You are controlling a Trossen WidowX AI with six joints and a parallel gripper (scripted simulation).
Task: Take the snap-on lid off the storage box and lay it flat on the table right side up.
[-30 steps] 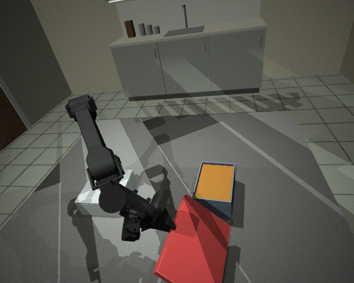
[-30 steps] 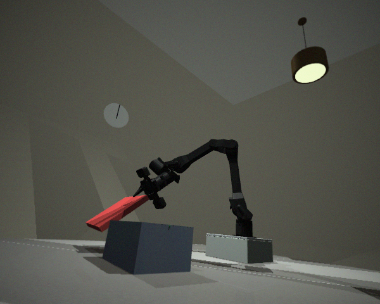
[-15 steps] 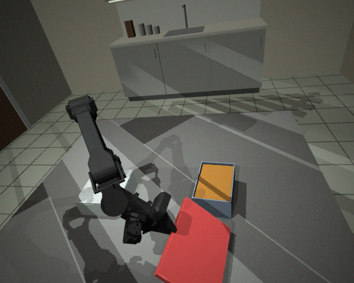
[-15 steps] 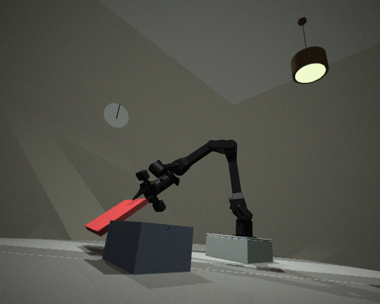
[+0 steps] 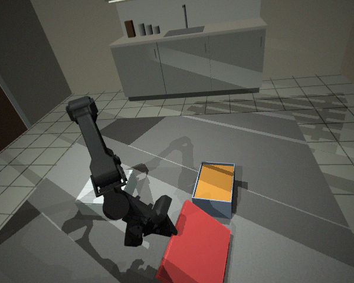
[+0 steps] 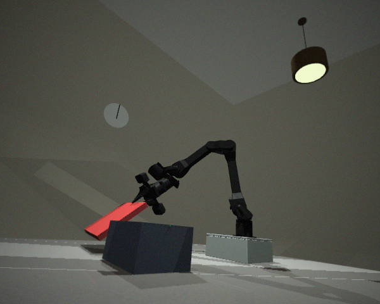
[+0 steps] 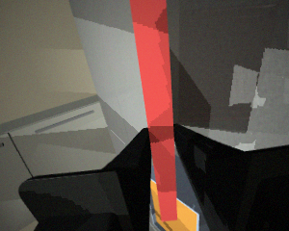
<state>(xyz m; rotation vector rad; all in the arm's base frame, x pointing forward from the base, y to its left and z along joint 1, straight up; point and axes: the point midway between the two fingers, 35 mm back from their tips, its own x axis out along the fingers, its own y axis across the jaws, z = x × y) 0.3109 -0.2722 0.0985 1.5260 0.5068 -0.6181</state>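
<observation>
My gripper tip is now 60 mm short of the red lid, 50 mm above it and 10 mm to the left of it. The rest, counted from my gripper tip: storage box: 270 mm to the left, 110 mm below, 90 mm ahead.
</observation>
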